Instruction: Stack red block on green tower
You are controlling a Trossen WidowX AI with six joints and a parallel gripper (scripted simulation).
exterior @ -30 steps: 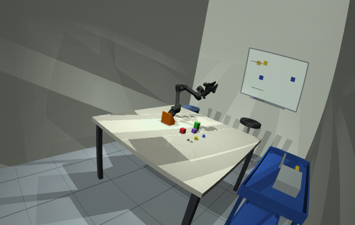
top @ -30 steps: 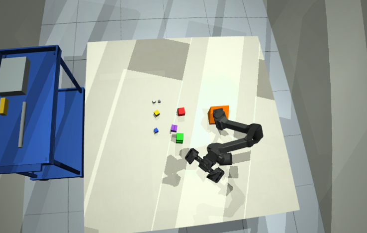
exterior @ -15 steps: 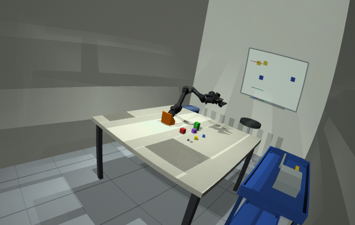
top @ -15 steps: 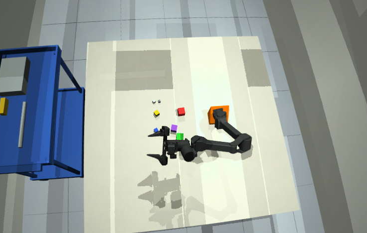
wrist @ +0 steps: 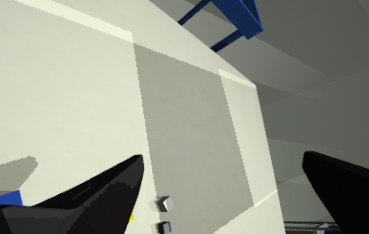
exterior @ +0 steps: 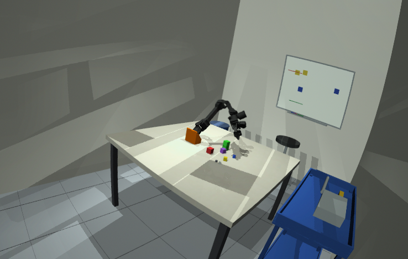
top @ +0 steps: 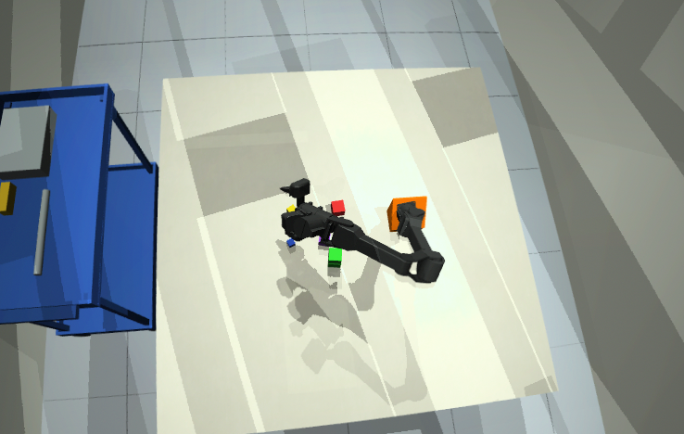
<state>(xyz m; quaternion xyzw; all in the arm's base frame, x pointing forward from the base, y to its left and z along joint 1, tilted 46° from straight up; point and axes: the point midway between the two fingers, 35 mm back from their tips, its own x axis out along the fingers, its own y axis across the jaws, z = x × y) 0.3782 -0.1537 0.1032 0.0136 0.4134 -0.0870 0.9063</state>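
Right now my gripper tip is 200 mm past the red block, 190 mm above it and 20 mm to the left of it. The rest, counted from my gripper tip: blue block 200 mm below, 70 mm to the left, 10 mm behind; then yellow block 200 mm below, 40 mm to the right, 40 mm behind; then purple block 190 mm below, 130 mm behind, 80 mm to the left.
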